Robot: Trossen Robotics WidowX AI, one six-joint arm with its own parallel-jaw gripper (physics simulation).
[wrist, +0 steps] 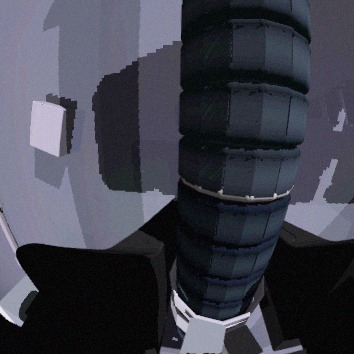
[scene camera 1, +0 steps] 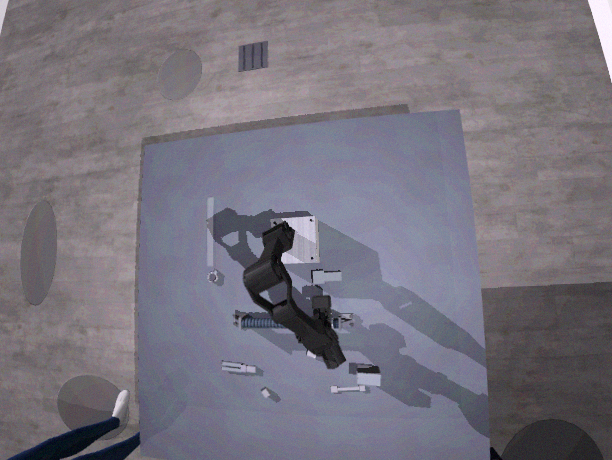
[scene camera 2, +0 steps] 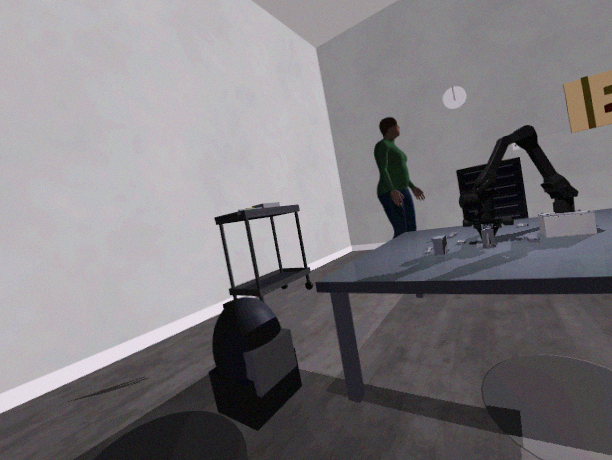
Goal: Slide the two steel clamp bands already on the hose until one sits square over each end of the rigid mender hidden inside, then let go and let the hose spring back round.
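The ribbed blue hose (scene camera 1: 260,323) (wrist: 245,115) lies across the table between two end holders (scene camera 1: 240,320) (scene camera 1: 346,320); the arm covers its middle in scene camera 1. In the wrist view a thin pale ring line (wrist: 235,198) circles the hose, and a steel clamp band (wrist: 205,334) with its screw housing sits lower, near the fingers' base. My gripper (wrist: 206,203) (scene camera 2: 488,227) straddles the hose, one black finger on each side, shut on this band; the exact contact is hard to see. The second band cannot be made out. The mender is hidden inside the hose.
A white base plate (scene camera 1: 304,240), a pale block (scene camera 1: 330,276), a clamp-like piece (scene camera 1: 238,367), a box (scene camera 1: 368,377), a short bar (scene camera 1: 348,389), a small block (scene camera 1: 265,393), a small ring (scene camera 1: 212,276) and a long strip (scene camera 1: 210,232) are on the table.
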